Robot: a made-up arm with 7 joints.
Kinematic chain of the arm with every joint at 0, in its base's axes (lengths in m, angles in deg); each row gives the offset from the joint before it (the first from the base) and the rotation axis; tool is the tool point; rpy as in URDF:
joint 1: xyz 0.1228 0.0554 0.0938 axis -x
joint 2: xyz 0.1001 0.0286 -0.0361 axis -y
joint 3: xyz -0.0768 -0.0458 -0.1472 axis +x
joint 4: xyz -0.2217 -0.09 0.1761 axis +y
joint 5: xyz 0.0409 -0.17 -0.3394 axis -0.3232 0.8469 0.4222
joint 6: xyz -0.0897 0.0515 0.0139 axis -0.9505 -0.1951 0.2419
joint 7: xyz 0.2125 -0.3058 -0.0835 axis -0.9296 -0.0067 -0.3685
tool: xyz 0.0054 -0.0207 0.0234 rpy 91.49 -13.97 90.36
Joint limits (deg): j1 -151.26..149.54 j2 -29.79..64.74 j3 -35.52..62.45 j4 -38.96..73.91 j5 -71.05..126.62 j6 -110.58..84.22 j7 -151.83..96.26
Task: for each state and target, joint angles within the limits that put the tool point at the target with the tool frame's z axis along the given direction. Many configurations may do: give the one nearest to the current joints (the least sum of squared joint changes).
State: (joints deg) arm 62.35 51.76 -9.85 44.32 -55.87 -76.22 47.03
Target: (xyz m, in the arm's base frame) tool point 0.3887 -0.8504 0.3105 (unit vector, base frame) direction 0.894 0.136 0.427
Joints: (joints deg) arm 84.87 64.12 1.28 56.02 -40.43 -63.93 26.64
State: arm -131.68 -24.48 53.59 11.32 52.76 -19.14 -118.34
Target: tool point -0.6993 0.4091 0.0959 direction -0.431 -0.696 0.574
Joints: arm -112.37 -29.79 60.89 56.53 86.87 -17.74 -76.90
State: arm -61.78 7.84 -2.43 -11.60 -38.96 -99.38 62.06
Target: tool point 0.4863 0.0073 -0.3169 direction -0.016 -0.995 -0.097
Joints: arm -71.49 46.15 -28.81 -16.33 -65.05 -62.59 45.74
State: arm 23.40 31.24 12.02 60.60 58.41 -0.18 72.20
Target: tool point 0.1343 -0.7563 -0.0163 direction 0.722 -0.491 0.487
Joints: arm 37.14 64.74 -29.23 36.73 43.74 -24.66 78.89
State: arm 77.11 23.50 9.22 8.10 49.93 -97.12 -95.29
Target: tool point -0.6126 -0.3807 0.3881 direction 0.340 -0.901 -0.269
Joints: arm 82.92 -6.54 10.86 30.02 53.36 -76.57 -92.74
